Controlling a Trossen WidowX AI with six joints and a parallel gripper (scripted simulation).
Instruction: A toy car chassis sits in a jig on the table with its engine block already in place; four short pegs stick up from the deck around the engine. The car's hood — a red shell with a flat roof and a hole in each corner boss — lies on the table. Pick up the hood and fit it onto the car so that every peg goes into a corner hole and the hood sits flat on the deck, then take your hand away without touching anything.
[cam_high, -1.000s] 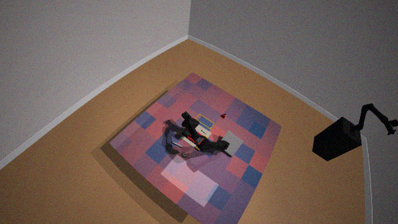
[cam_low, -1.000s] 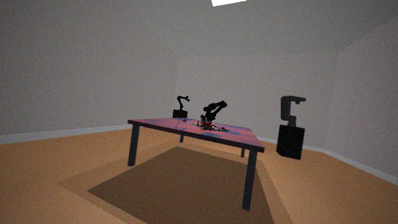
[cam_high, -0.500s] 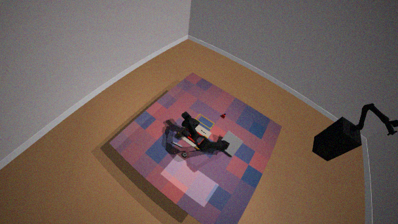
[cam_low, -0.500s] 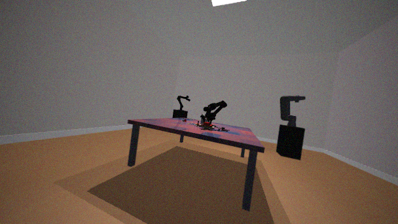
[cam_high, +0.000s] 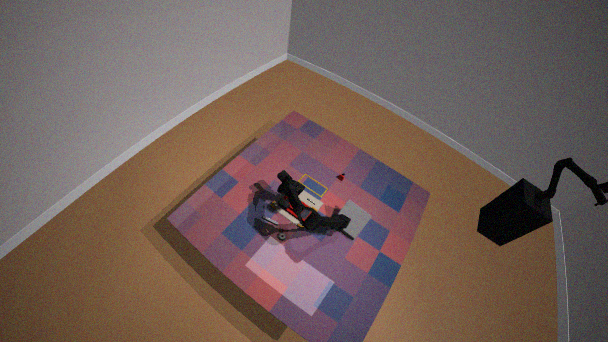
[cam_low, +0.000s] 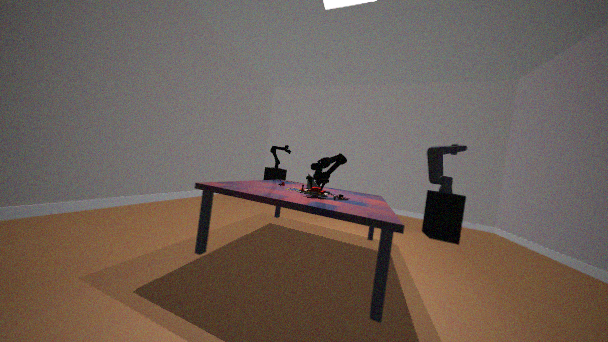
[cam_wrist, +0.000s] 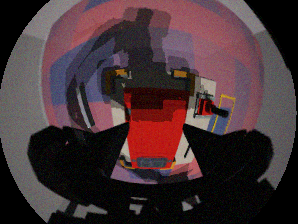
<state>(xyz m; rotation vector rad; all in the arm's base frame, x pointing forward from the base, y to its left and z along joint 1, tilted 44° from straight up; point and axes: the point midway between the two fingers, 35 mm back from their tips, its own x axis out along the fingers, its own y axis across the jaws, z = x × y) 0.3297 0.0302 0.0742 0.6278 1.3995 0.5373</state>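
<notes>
Now: gripper tip 10 mm below the red hood. Also, from my gripper tip: thin grey stick: 20 mm ahead, 160 mm to the left, 30 mm below.
</notes>
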